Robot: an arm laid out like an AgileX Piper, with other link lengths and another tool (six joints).
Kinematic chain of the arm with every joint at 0, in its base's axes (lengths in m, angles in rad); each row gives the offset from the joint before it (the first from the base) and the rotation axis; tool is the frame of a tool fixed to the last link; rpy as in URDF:
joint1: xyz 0 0 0.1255 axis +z
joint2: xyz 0 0 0 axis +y
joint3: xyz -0.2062 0 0.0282 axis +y
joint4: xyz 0.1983 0 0.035 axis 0.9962 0 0.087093
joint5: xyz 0 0 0 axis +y
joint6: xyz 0.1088 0 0.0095 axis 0.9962 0 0.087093
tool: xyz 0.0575 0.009 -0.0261 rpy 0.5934 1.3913 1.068
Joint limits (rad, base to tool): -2.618..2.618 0..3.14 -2.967..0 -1.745..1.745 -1.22..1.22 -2.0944..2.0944
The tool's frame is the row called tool.
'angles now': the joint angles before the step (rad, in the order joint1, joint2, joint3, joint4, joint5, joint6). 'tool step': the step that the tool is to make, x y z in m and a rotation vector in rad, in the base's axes. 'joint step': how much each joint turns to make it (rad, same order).
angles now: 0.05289, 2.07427, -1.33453, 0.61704, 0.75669, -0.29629
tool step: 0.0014, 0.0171, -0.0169, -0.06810, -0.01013, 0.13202
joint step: 0.08693, 0.08074, -0.07297, -0.08094, -0.01284, -0.00141
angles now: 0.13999, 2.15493, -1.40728, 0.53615, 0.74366, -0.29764
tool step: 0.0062, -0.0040, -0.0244, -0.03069, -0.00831, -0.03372
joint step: 0.00097, 0.07309, -0.00095, -0.00386, -0.08932, 0.00250
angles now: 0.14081, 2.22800, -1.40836, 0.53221, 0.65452, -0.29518
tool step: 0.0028, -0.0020, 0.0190, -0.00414, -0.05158, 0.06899
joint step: -0.00458, -0.05733, -0.00867, -0.01250, 0.03801, -0.05559
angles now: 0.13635, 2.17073, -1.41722, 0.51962, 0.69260, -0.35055
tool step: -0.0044, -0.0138, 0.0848, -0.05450, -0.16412, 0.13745
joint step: -0.01427, -0.27512, -0.02013, -0.11748, 0.16619, -0.03257
